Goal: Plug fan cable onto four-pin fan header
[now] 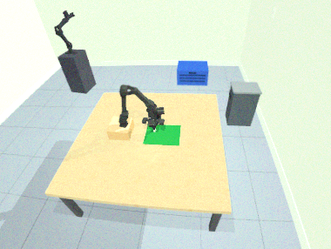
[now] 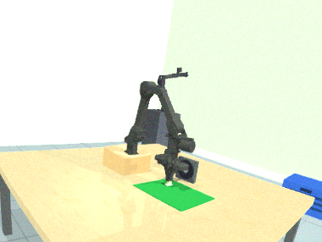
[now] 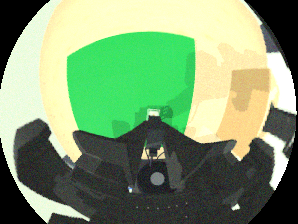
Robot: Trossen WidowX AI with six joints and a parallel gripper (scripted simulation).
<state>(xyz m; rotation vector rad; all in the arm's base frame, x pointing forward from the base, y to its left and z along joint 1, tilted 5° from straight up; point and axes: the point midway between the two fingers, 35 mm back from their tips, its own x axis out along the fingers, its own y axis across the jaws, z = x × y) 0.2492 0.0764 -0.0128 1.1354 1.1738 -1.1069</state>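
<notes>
Now: gripper tip 8 cm short of the green board, 2 cm to the left of it and 5 cm above it. From my gripper tip the other things lie so: dark plug 1 cm to the left, 1 cm above; black fan 4 cm behind, 15 cm to the left, 2 cm above.
</notes>
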